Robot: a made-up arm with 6 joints.
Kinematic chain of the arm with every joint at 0, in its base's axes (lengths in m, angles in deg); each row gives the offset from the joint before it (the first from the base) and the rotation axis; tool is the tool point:
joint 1: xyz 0 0 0.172 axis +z
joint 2: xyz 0 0.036 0 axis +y
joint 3: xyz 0 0 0.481 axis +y
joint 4: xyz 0 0 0.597 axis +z
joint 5: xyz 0 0 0 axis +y
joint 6: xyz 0 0 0.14 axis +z
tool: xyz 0 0 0
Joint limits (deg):
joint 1: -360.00..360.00
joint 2: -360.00..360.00
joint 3: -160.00..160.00
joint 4: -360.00..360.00
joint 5: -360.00..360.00
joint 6: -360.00..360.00
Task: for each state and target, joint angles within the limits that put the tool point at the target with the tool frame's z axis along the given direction. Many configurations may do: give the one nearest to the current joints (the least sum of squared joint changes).
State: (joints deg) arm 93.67 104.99 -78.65 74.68 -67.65 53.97
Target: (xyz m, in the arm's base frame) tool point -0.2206 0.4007 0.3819 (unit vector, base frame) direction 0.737 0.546 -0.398
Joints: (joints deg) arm 130.45 132.17 -122.49 90.31 -113.76 53.97
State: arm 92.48 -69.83 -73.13 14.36 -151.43 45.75
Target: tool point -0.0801 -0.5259 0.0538 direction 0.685 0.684 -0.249
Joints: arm 77.38 -35.81 -106.66 32.99 -107.49 45.75
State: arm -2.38 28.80 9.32 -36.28 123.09 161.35
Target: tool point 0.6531 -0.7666 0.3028 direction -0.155 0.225 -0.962
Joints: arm -51.76 74.30 2.59 1.15 118.92 161.35
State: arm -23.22 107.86 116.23 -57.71 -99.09 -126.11
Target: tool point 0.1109 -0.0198 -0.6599 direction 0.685 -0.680 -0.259
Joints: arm -73.29 136.74 85.02 -29.77 -111.84 -126.11
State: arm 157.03 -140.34 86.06 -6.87 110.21 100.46
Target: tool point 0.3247 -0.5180 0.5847 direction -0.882 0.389 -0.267
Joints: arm 130.89 -100.83 75.68 31.39 127.72 100.46
